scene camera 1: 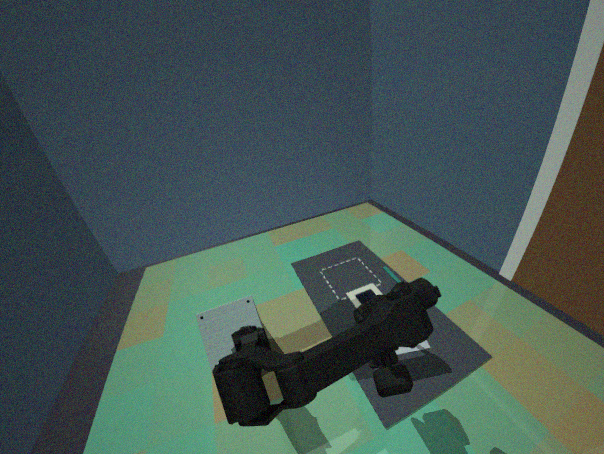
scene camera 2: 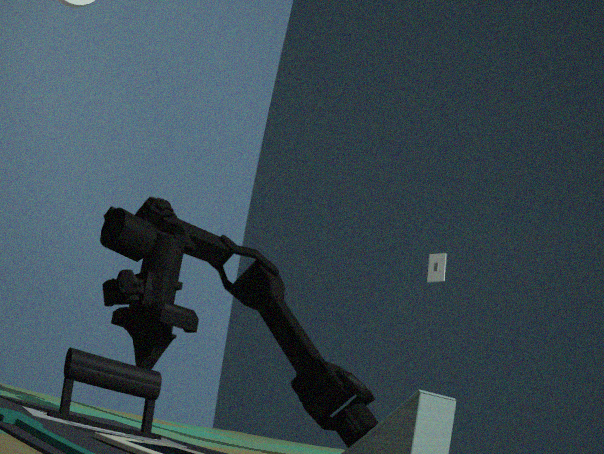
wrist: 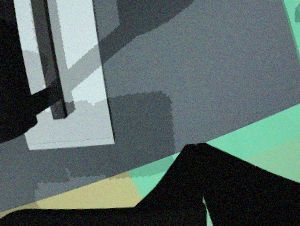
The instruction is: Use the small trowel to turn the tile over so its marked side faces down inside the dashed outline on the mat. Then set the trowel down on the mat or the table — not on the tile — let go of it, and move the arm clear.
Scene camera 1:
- gripper: 376, 364
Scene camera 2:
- gripper: 141, 377
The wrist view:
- gripper: 195, 154
